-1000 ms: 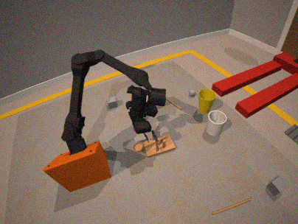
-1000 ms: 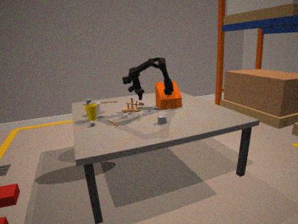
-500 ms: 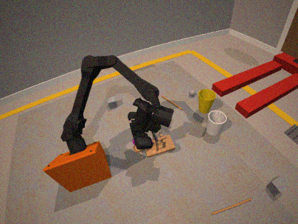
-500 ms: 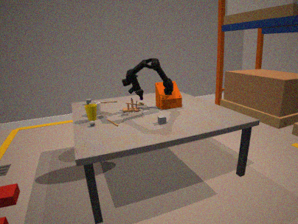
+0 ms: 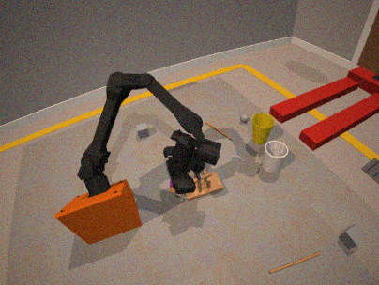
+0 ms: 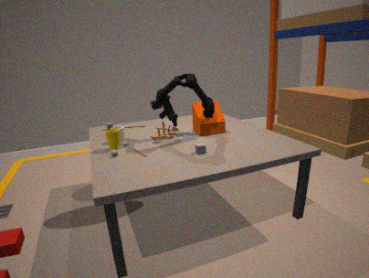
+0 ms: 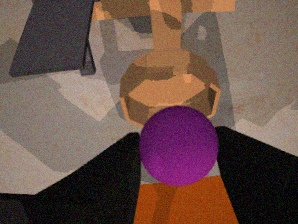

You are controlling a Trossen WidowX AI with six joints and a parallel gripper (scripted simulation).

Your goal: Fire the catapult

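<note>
The purple ball is 10 mm above my gripper tip. Also, from my gripper tip: wooden catapult: 70 mm ahead, 30 mm below, 20 mm to the left; white mug: 410 mm ahead, 50 mm below, 10 mm to the right; yellow cup: 440 mm ahead, 130 mm to the left, 50 mm below.
</note>
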